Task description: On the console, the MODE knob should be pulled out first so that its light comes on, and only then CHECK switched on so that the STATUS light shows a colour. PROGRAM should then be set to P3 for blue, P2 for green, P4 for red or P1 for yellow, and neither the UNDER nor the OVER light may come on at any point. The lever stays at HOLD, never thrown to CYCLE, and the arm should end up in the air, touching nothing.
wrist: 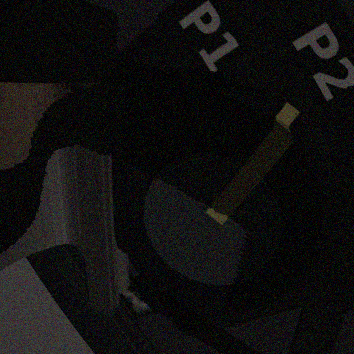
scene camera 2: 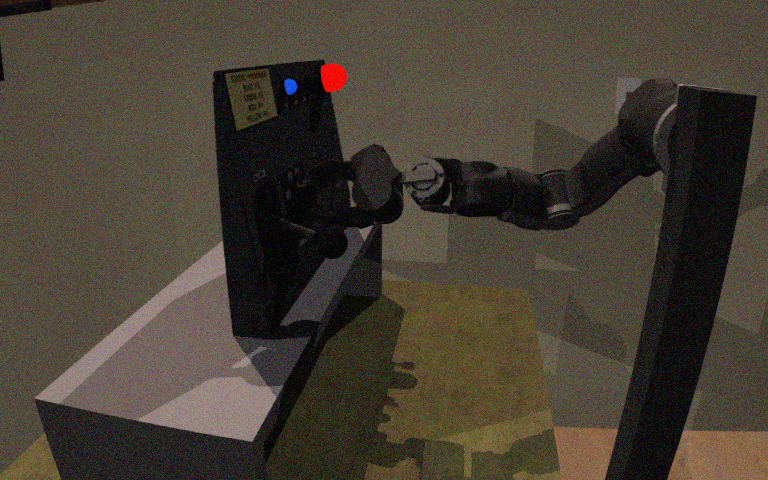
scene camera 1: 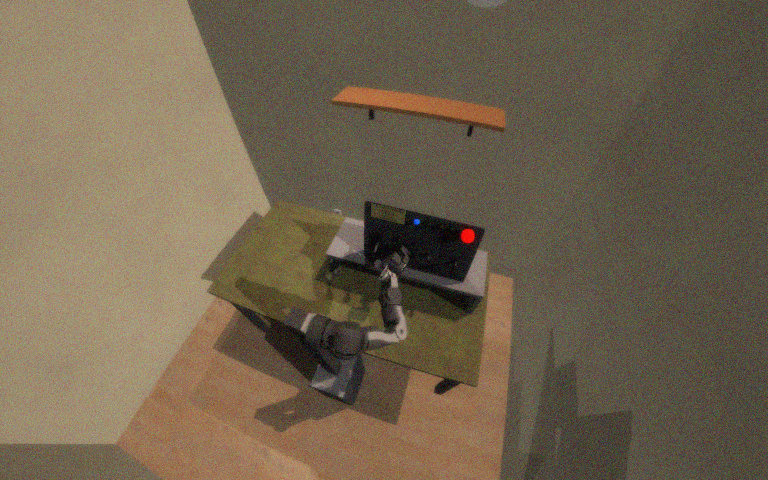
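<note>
The black console (scene camera 1: 430,249) (scene camera 2: 240,152) has a small lit blue lamp (scene camera 1: 416,221) (scene camera 2: 289,86) and a large lit red lamp (scene camera 1: 467,236) (scene camera 2: 333,77); their labels are unreadable. My gripper (scene camera 1: 390,257) (wrist: 215,214) is shut on the PROGRAM knob (wrist: 190,250) at the console face. In the wrist view, the knob's yellow pointer (wrist: 255,165) points toward the P2 label (wrist: 325,60), with the P1 label (wrist: 209,35) to its left. The lever (scene camera 2: 330,243) sticks out from the panel below the gripper; its stop label is unreadable. MODE and CHECK are too dark or hidden to make out.
A yellowish chart card (scene camera 1: 387,213) (scene camera 2: 252,99) is on the console's upper left. The console stands on a grey-white plinth (scene camera 1: 478,271) (scene camera 2: 209,418) on the green table (scene camera 1: 441,345) (scene camera 2: 470,339). An orange wall shelf (scene camera 1: 419,104) hangs above. The lever's ball is close beneath my wrist.
</note>
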